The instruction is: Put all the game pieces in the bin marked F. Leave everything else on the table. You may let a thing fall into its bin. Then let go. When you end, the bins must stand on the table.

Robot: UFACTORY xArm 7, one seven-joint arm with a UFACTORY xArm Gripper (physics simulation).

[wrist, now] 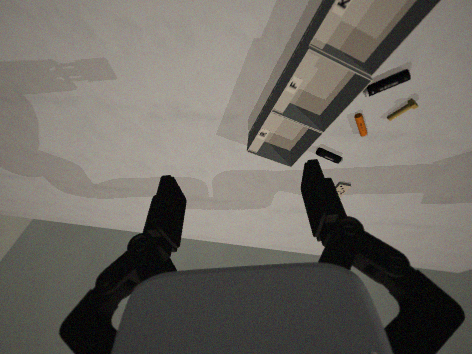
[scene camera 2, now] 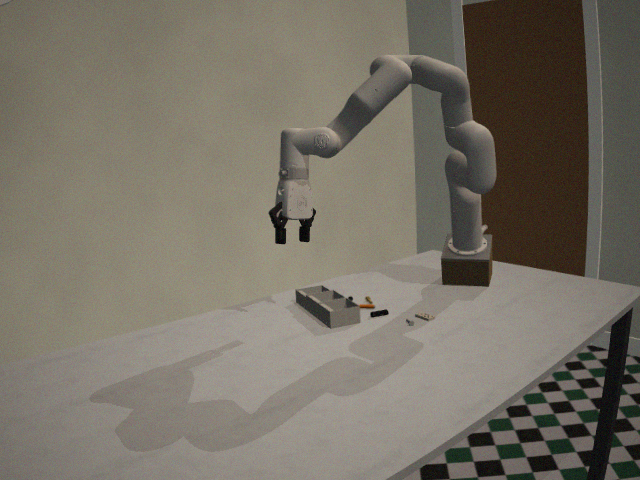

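Seen in the pictures: gripper, fingertip midpoint: [wrist: 239, 180] [scene camera 2: 292, 242]; arm's base at its link origin: [scene camera 2: 467, 246].
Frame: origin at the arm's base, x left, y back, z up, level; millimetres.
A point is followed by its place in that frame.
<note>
A small cream piece with dark dots [scene camera 2: 424, 316] @[x 106, y -347, z -111 mm] [wrist: 342, 189] @[x 92, y -336, z -111 mm], like a domino, lies on the table; my right finger partly covers it in the wrist view. The bin marked F [wrist: 287, 96] @[x -132, y -509, z -76 mm] is the middle compartment of a grey three-part tray [scene camera 2: 345, 317] @[x -18, y -512, z -95 mm] [wrist: 285, 156] @[x -9, y -483, z -92 mm], between bins K and R. Nothing shows inside bin F. My gripper [scene camera 2: 292, 241] @[x -162, y -555, z 87 mm] [wrist: 239, 180] @[x -162, y -555, z 87 mm] is open and empty, high above the table, off to one side of the tray.
An orange cylinder [scene camera 2: 367, 306] @[x -71, y -381, z -111 mm] [wrist: 361, 125] @[x -78, y -381, z -108 mm], a brass-coloured bolt [scene camera 2: 368, 299] @[x -110, y -337, z -110 mm] [wrist: 403, 110] @[x -109, y -338, z -109 mm] and two black cylinders [wrist: 389, 83] @[x -147, y -382, z -104 mm] [wrist: 329, 155] @[x -10, y -404, z -105 mm] lie beside the tray. A small grey screw [scene camera 2: 409, 322] @[x 109, y -411, z -108 mm] lies near the dotted piece.
</note>
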